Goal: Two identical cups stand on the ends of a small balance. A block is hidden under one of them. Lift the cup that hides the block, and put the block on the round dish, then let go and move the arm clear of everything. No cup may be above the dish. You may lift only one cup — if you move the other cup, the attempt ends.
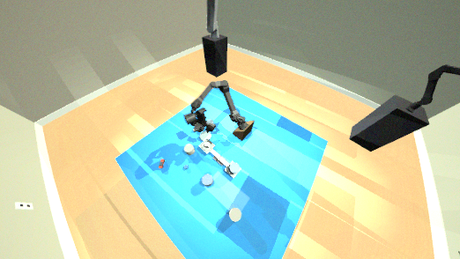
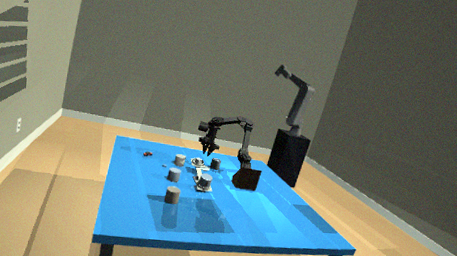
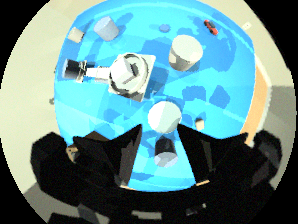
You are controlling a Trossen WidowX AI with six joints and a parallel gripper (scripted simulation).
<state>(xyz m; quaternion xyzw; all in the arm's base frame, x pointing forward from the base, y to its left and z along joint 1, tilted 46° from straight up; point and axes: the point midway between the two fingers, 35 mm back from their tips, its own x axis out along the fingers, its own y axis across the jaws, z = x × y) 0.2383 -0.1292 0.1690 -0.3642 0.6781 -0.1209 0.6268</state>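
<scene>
Now: gripper tip 90 mm to the right of the grey block, 60 mm short of it and 20 mm above it. From my gripper tip the other things lie so: small red thing (380 mm ahead, 90 mm to the right, 90 mm below); round dish (100 mm below, 20 mm to the right, 10 mm behind).
</scene>
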